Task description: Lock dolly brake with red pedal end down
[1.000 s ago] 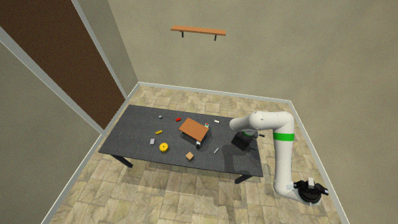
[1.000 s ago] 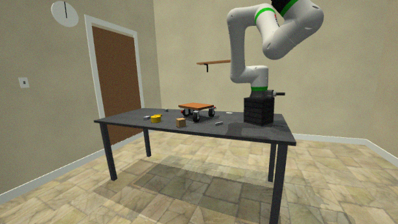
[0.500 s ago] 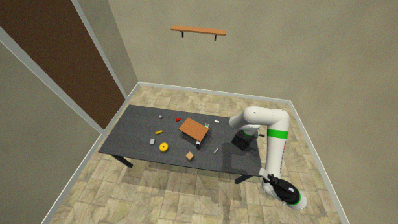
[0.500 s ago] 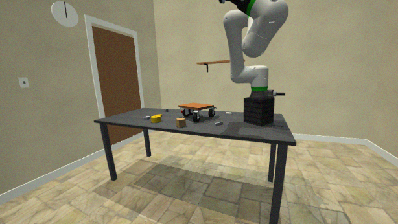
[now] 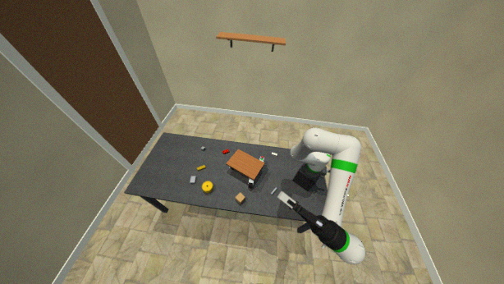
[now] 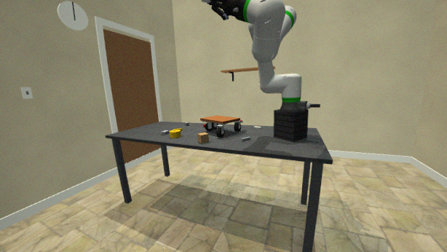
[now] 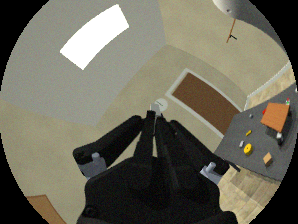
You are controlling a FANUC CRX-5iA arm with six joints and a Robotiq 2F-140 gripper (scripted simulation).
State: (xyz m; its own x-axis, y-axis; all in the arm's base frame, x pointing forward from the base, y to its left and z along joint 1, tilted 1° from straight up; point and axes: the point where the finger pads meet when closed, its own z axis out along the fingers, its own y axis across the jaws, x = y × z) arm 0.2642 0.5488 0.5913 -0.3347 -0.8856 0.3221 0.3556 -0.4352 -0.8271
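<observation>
Now: the caster brake pedal 180 mm ahead of my hand, 620 mm to the right of it and 700 mm below it. The rest, counted from my hand: yellow bar 720 mm ahead, 360 mm to the right, 780 mm below; then white piece 70 mm ahead, 760 mm to the right, 780 mm below; then tan cube 250 mm ahead, 190 mm to the right, 750 mm below.
</observation>
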